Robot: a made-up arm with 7 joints.
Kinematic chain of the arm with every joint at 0, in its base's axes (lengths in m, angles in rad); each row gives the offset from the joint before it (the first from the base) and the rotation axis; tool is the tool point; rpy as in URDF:
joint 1: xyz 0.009 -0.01 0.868 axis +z
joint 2: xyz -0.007 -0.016 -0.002 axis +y
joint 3: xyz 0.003 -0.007 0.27 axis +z
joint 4: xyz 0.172 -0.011 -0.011 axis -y
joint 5: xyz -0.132 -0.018 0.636 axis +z
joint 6: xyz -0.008 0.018 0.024 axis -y
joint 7: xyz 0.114 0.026 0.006 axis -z
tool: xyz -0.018 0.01 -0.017 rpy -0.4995 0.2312 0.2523
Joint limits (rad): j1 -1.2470..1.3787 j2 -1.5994..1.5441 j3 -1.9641..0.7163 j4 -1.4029..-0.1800 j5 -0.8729..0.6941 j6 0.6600..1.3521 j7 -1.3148..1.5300
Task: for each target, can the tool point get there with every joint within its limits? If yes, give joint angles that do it. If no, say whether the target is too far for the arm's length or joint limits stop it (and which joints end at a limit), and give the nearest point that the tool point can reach.
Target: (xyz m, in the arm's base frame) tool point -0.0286 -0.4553 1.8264
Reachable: yes | joints 0.4693 -0.8953 -0.5963 -0.9138 0.2464 0.9484 0.3730
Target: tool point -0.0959 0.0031 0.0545
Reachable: no: joint limits stop it (at a limit: joint 1, joint 2, joint 4, joint 6, joint 7) | nearest point -0.0260 0.4185 -0.0013 | short by 0.425 m
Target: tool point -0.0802 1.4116 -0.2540
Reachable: no: too far | nearest point -0.0290 0.8574 0.2033 | short by 0.720 m
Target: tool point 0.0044 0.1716 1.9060
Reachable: yes | joints 0.9444 -0.1510 0.3137 -0.3434 0.0283 1.2935 0.4888
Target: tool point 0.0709 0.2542 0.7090
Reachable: no: joint limits stop it (at a limit: joint 3, joint 4, joint 6) | nearest point 0.1967 0.7911 0.4004 | short by 0.632 m
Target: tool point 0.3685 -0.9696 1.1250
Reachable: yes | joints -0.8809 0.8359 -0.6630 -0.6421 0.0840 0.9687 0.5700
